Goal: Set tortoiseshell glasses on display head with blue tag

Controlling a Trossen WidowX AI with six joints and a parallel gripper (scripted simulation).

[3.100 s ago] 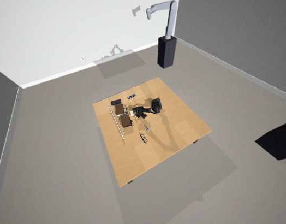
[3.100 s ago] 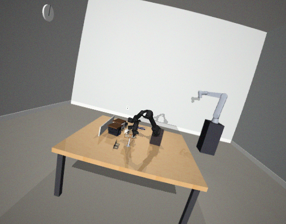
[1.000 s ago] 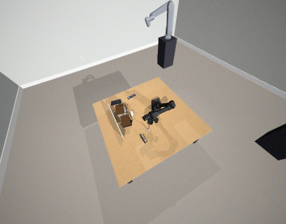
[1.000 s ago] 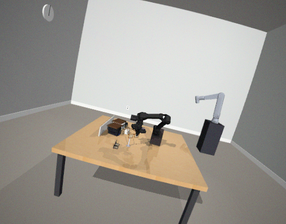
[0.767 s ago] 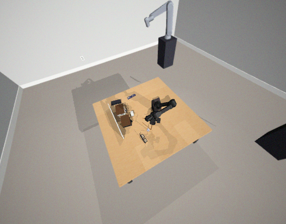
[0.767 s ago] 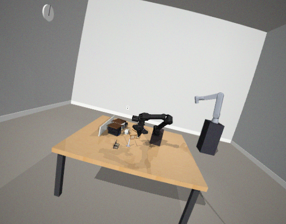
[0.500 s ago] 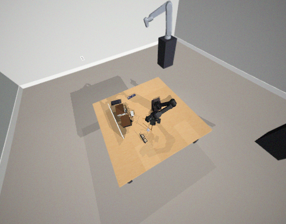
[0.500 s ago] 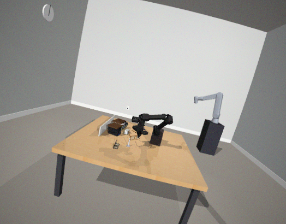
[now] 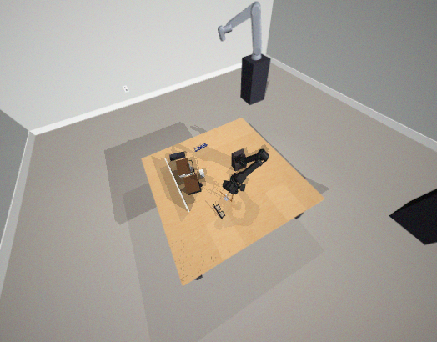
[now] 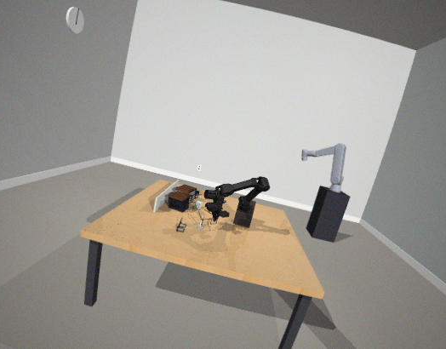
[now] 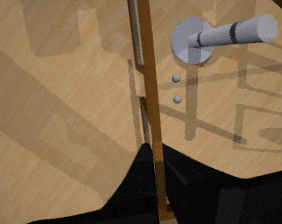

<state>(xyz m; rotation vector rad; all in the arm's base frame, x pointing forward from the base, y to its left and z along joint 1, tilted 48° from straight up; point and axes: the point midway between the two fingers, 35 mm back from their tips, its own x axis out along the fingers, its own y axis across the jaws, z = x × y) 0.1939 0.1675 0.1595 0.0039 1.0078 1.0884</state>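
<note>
The small grey stand is 8 cm ahead of my gripper tip, 4 cm below it and 1 cm to the left of it. Also, from my gripper tip: dark case 69 cm to the right, 30 cm ahead, 4 cm below; white back panel 42 cm ahead, 34 cm to the right, 1 cm below; white block 34 cm to the right, 16 cm ahead, 4 cm below.
</note>
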